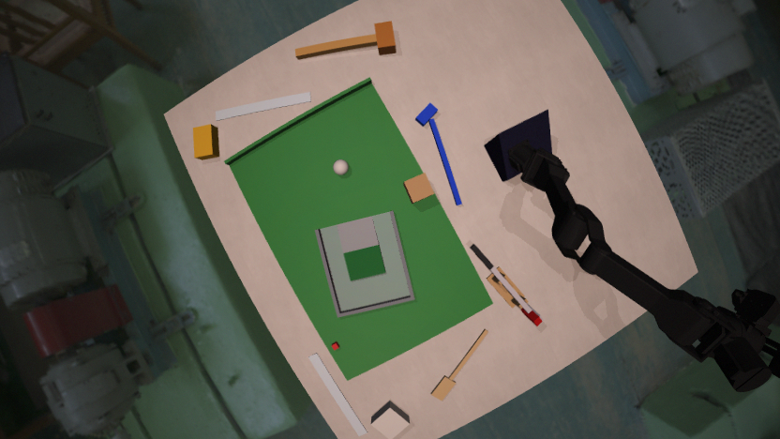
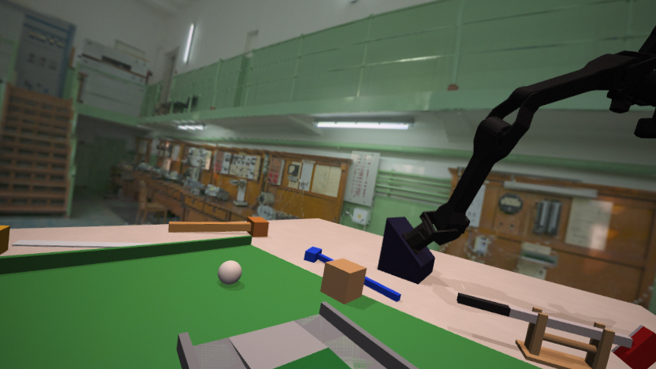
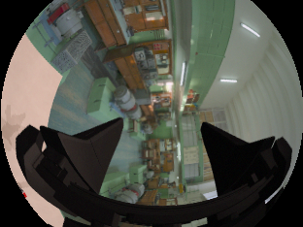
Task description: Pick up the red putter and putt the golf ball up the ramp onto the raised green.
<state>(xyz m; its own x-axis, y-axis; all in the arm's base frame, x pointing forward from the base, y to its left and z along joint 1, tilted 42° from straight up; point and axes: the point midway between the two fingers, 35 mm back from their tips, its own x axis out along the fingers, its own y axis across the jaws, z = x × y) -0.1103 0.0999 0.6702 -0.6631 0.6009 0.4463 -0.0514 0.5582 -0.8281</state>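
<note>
Now: the wooden putter stand 500 mm below my gripper tip, 310 mm ahead of it and 230 mm to the right of it. Round my gripper tip: tan cube (600 mm to the right, 500 mm below, 390 mm ahead); blue putter (660 mm to the right, 520 mm below, 280 mm ahead); green mat (590 mm ahead, 580 mm to the right, 530 mm below).
</note>
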